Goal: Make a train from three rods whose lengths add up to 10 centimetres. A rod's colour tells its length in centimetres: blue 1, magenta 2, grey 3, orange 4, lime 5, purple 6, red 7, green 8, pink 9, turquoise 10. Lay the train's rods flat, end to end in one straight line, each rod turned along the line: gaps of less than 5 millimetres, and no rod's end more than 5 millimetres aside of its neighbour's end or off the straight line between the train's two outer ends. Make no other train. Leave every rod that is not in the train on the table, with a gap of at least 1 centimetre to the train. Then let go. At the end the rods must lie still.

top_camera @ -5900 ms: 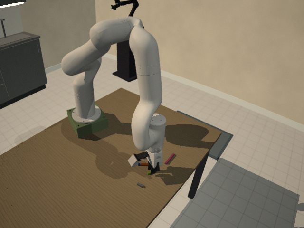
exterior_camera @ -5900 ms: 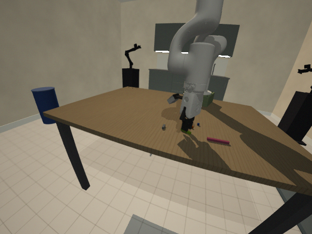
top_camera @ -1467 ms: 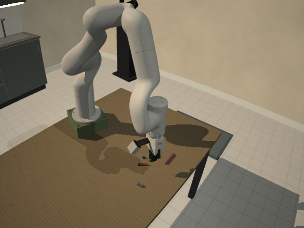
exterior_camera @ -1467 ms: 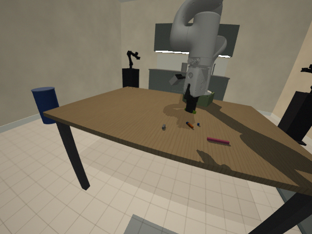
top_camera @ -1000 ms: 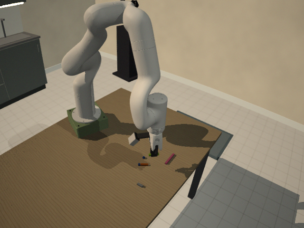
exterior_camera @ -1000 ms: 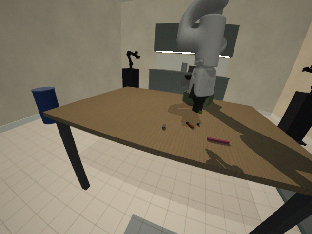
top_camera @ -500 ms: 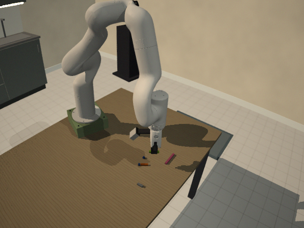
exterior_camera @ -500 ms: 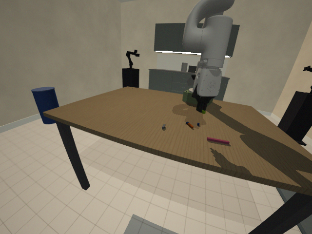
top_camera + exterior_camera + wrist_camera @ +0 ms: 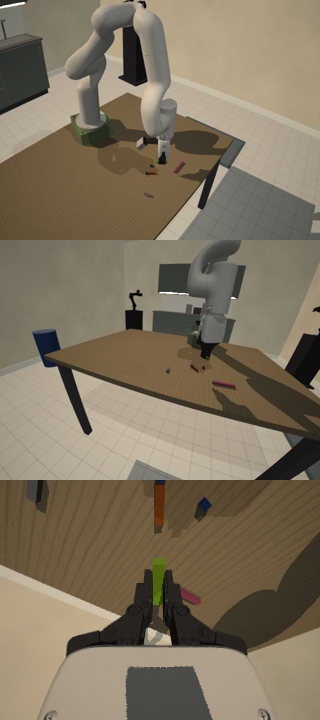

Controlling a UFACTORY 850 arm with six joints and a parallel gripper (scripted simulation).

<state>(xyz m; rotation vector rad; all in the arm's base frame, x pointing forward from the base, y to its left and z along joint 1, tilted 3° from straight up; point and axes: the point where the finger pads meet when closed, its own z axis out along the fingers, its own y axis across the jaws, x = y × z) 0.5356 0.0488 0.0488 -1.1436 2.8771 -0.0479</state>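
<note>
My gripper is now 30 mm past the orange rod, 30 mm to the left of it and 100 mm above it. Round my hand: pink rod 40 mm ahead, 100 mm to the left, 100 mm below; then grey rod 50 mm ahead, 140 mm to the right, 100 mm below; then lime rod 20 mm below.
</note>
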